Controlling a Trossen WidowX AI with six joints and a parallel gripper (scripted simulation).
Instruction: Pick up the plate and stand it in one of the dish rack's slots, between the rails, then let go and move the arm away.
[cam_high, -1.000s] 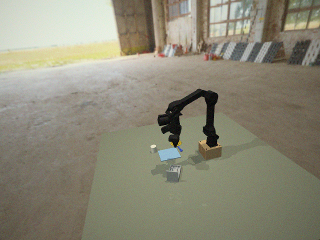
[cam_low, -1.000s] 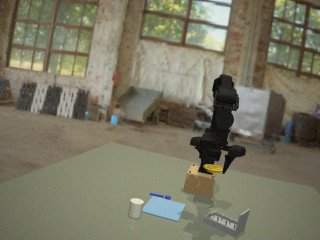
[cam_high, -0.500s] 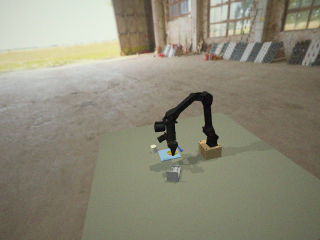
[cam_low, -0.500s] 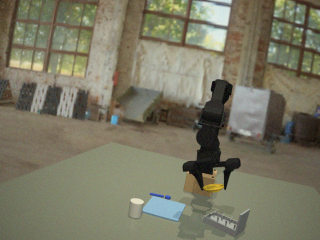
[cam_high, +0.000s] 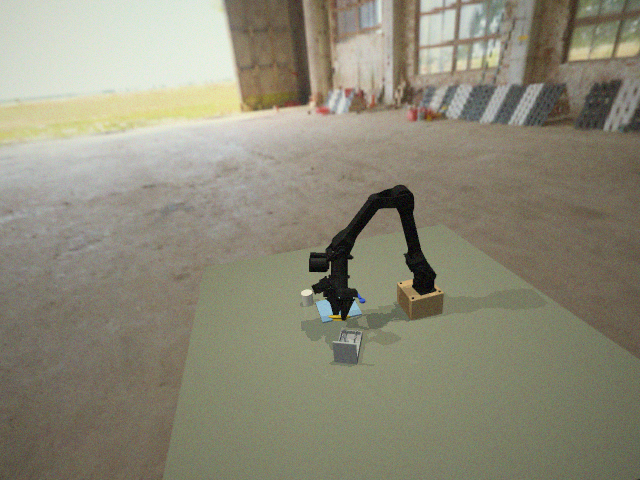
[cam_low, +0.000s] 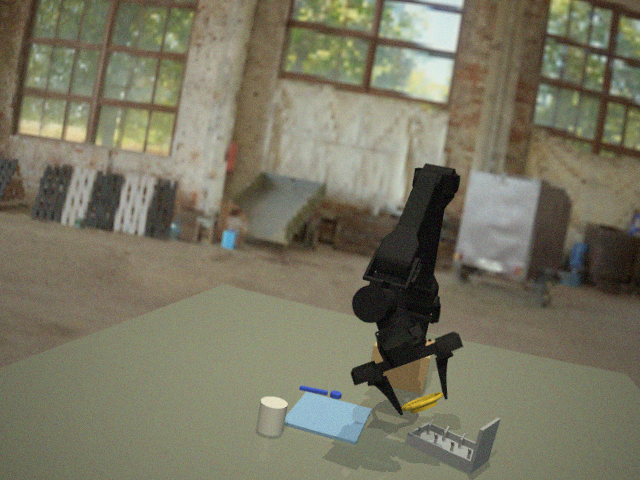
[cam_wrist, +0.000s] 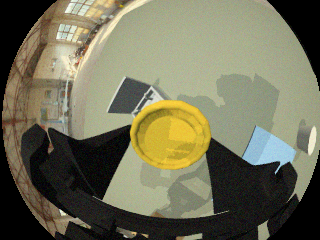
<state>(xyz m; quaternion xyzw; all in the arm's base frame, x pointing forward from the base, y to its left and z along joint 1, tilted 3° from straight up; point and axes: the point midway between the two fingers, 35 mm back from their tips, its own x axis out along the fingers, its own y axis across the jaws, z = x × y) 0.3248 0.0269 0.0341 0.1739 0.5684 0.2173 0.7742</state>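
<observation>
The grey dish rack is 60 mm to the left of my gripper tip, 50 mm below it and 10 mm behind it. Round my gripper tip: yellow plate: 10 mm above; then light blue mat: 160 mm to the right, 70 mm below, 40 mm behind; then white cylinder: 240 mm to the right, 60 mm ahead, 50 mm below.
</observation>
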